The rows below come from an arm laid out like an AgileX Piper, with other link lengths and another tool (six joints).
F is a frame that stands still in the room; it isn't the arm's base.
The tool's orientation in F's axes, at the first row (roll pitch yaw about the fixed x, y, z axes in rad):
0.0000, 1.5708, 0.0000
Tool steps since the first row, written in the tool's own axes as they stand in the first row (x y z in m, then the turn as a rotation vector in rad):
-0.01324, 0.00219, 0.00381, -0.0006, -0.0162, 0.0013
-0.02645, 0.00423, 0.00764, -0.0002, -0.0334, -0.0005
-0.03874, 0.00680, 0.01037, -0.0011, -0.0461, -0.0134
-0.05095, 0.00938, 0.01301, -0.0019, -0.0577, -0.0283
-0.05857, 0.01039, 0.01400, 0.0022, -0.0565, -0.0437
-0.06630, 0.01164, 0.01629, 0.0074, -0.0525, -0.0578
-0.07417, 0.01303, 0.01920, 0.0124, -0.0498, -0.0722
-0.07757, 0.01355, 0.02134, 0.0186, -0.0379, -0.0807
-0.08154, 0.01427, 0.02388, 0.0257, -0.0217, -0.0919
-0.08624, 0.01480, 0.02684, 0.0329, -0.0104, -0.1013
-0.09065, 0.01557, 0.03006, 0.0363, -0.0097, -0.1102
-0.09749, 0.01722, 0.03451, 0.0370, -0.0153, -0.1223
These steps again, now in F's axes. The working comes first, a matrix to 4 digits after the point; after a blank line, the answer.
The tool's axes in the first row as the columns of a matrix, in F's axes (used below as rounded here):
0.0000, 0.0000, 1.0000
0.0000, 1.0000, 0.0000
-1.0000, 0.0000, 0.0000

0.00381, 0.00219, 0.01324, 0.0013, -0.0162, 0.0006
0.00764, 0.00423, 0.02645, -0.0005, -0.0334, 0.0002
0.01037, 0.00680, 0.03874, -0.0134, -0.0461, 0.0011
0.01301, 0.00938, 0.05095, -0.0283, -0.0577, 0.0019
0.01400, 0.01039, 0.05857, -0.0437, -0.0565, -0.0022
0.01629, 0.01164, 0.06630, -0.0578, -0.0525, -0.0074
0.01920, 0.01303, 0.07417, -0.0722, -0.0498, -0.0124
0.02134, 0.01355, 0.07757, -0.0807, -0.0379, -0.0186
0.02388, 0.01427, 0.08154, -0.0919, -0.0217, -0.0257
0.02684, 0.01480, 0.08624, -0.1013, -0.0104, -0.0329
0.03006, 0.01557, 0.09065, -0.1102, -0.0097, -0.0363
0.03451, 0.01722, 0.09749, -0.1223, -0.0153, -0.0370

